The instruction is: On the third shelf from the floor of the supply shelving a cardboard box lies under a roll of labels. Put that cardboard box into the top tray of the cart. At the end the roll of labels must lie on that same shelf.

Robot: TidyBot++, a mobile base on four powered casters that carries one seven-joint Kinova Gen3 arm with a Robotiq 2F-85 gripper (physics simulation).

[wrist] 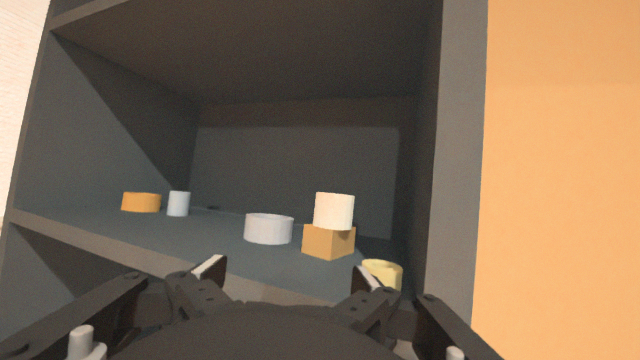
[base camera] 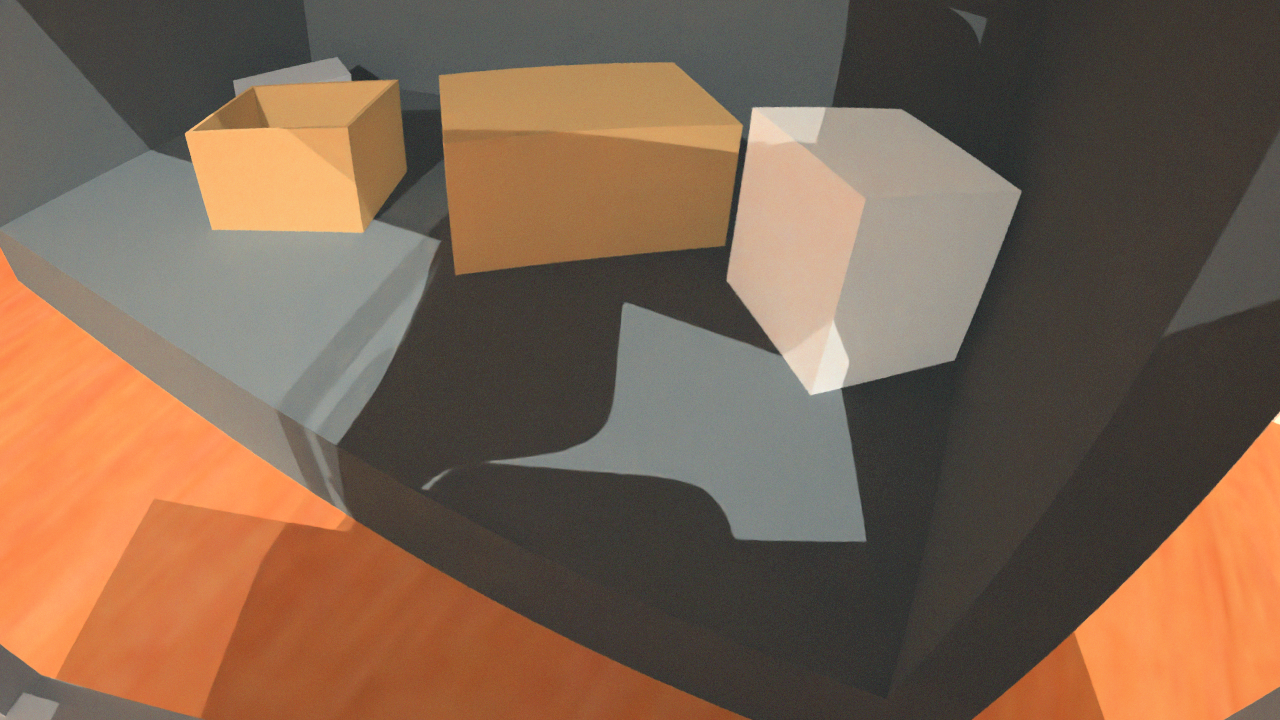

Scene:
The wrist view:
my gripper: 289,275
cardboard box: 328,244
pale yellow roll: 390,274
supply shelving: 250,113
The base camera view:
cardboard box: 325,156
supply shelving: 613,448

